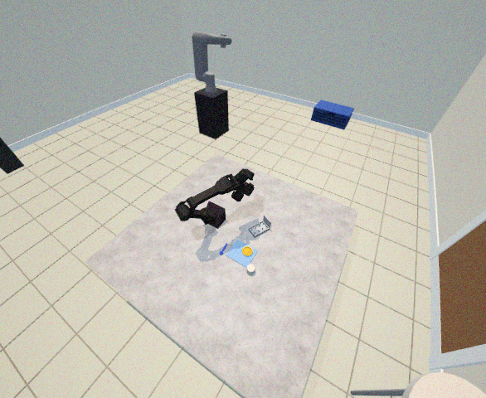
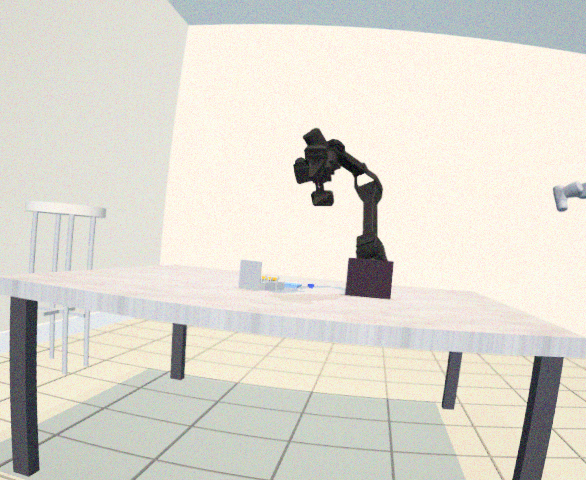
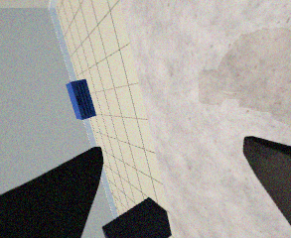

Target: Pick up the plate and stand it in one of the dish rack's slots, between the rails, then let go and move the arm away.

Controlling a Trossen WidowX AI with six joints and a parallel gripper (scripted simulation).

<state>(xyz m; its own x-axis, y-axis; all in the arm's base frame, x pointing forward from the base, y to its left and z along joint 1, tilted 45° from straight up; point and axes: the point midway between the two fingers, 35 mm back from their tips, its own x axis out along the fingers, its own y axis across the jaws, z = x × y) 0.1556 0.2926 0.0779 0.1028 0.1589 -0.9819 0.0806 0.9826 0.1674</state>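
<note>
My gripper tip is 16 cm short of the yellow plate, 25 cm to the left of it and 27 cm above it. Also, from my gripper tip: light blue mat: 13 cm ahead, 27 cm to the right, 28 cm below; then grey dish rack: 13 cm ahead, 6 cm to the right, 26 cm below; then blue utensil: 3 cm ahead, 32 cm to the right, 28 cm below.
</note>
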